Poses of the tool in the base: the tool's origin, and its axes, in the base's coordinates. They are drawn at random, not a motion.
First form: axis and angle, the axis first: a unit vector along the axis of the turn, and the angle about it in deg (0 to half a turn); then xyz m.
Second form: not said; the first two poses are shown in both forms.
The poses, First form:
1: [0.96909 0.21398 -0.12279 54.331 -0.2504 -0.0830 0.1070]
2: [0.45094 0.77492 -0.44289 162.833 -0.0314 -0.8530 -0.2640]
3: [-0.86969 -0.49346 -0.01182 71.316 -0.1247 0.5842 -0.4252]
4: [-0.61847 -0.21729 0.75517 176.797 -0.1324 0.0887 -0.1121]
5: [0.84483 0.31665 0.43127 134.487 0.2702 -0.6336 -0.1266]
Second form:
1: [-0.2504 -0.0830 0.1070 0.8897 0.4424 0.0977 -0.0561]
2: [-0.0314 -0.8530 -0.2640 0.1493 0.4459 0.7662 -0.4379]
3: [-0.1247 0.5842 -0.4252 0.8125 -0.5070 -0.2877 -0.0069]
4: [-0.1324 0.0887 -0.1121 0.0279 -0.6182 -0.2172 0.7549]
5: [0.2702 -0.6336 -0.1266 0.3868 0.7791 0.2920 0.3977]
